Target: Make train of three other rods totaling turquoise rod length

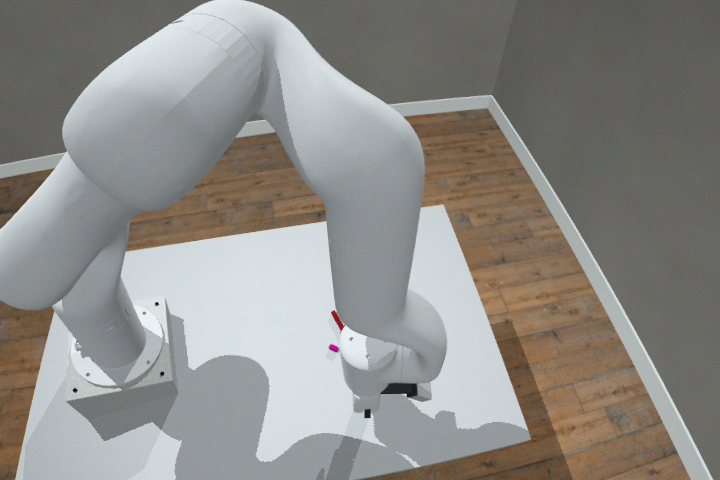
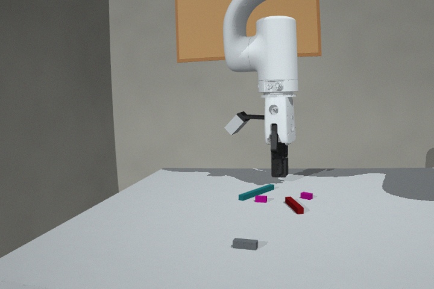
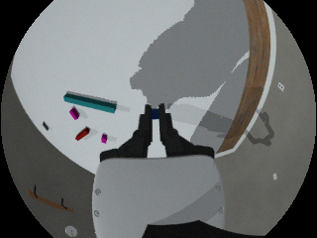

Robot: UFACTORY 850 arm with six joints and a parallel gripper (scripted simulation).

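Now: hand 90 mm to the right of the turquoise rod, 60 mm short of it and 30 mm above it. The rest, counted from my hand: grey rod: 340 mm to the left, 90 mm ahead, 30 mm below; blue rod: 20 mm below; red rod: 190 mm to the left, 30 mm below.
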